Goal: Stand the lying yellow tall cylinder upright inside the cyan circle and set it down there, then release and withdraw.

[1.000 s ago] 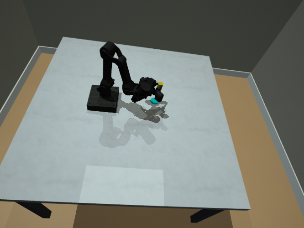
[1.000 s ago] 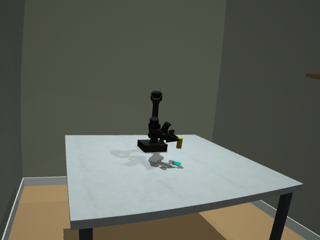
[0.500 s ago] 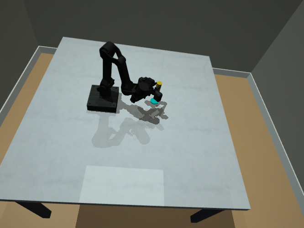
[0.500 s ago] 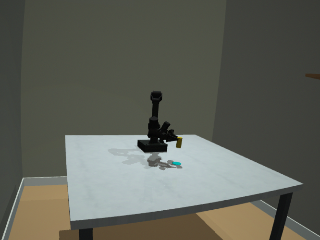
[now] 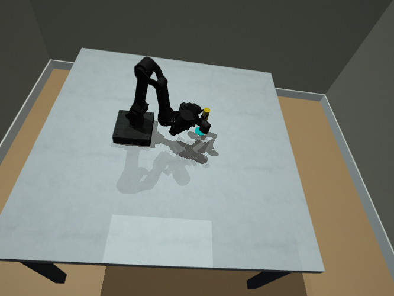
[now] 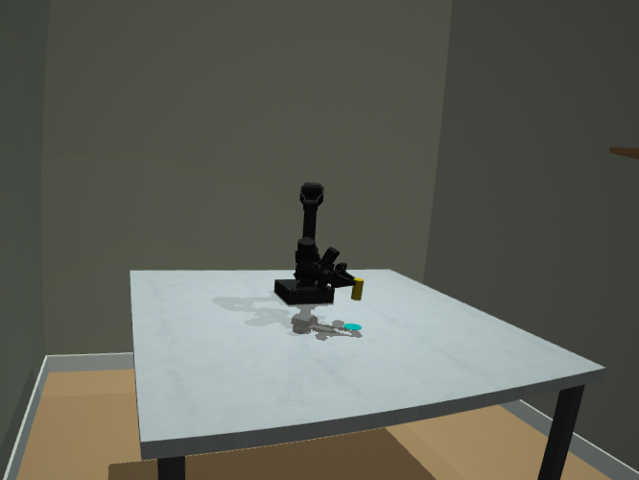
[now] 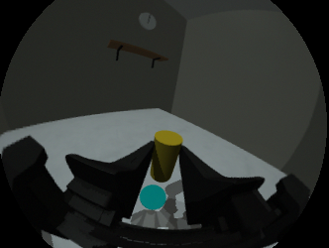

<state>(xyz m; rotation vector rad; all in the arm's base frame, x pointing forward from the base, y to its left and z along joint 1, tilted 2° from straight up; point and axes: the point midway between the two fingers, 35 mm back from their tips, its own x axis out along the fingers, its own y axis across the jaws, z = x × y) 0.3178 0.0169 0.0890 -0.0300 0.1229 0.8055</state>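
Now: gripper tip 150 mm above the cyan circle. Also, from my gripper tip: yellow tall cylinder: 20 mm below.
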